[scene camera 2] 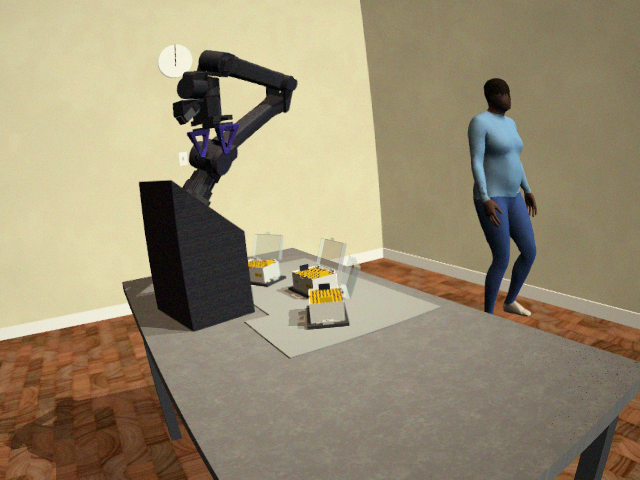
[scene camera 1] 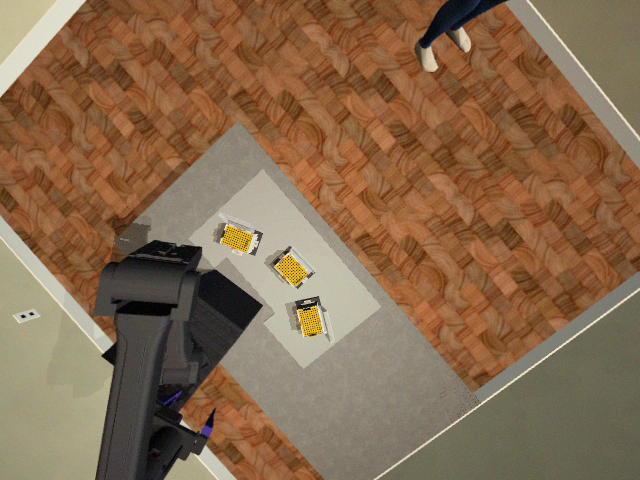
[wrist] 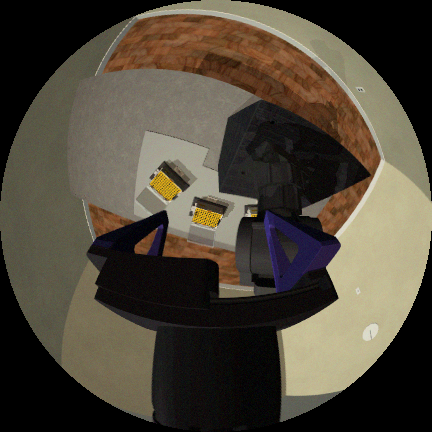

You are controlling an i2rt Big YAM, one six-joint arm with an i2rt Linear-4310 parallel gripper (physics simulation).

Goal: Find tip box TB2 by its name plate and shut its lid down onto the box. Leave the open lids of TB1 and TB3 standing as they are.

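Places are measured from the arm's base along level axes (x ahead, y left, z up), in millimetres.
Pixels of known places: gripper, fingertip midpoint: [scene camera 2: 214, 155] [scene camera 1: 197, 400] [wrist: 215, 215]; arm's base at its link origin: [scene camera 2: 191, 202] [wrist: 277, 168].
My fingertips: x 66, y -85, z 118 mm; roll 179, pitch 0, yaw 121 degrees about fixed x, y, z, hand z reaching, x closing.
Note:
Ahead of a thing's pixels: the offset from my fingertips to its top centre. Level surfaces: height alone.
Three white tip boxes with yellow tip racks stand on a pale mat, each with its clear lid open. The near box @(dx +230, dy -97, dz -369 mm) [scene camera 1: 310, 320] [scene camera 2: 326, 307] [wrist: 165, 186] is at the left in the wrist view. The middle box @(dx +281, dy +123, dz -369 mm) [scene camera 1: 291, 269] [scene camera 2: 314, 279] [wrist: 207, 215] stands between the other two. The far box @(dx +158, dy +350, dz -369 mm) [scene camera 1: 237, 238] [scene camera 2: 264, 271] [wrist: 252, 212] is partly hidden by the arm in the wrist view. The name plates are too small to read, so I cannot tell which is TB2. My gripper [scene camera 1: 196, 401] [scene camera 2: 214, 153] [wrist: 215, 215] is open and empty, high above table level, well away from the boxes.
A tall black block [scene camera 1: 227, 304] [scene camera 2: 211, 273] [wrist: 240, 150] with a sloped top stands beside the pale mat @(dz -443 mm) [scene camera 1: 268, 201] [scene camera 2: 387, 312] [wrist: 155, 150], on the grey table @(dz -446 mm) [scene camera 1: 361, 403] [scene camera 2: 413, 403] [wrist: 110, 125]. A person [scene camera 1: 444, 31] [scene camera 2: 498, 155] stands beyond the table.

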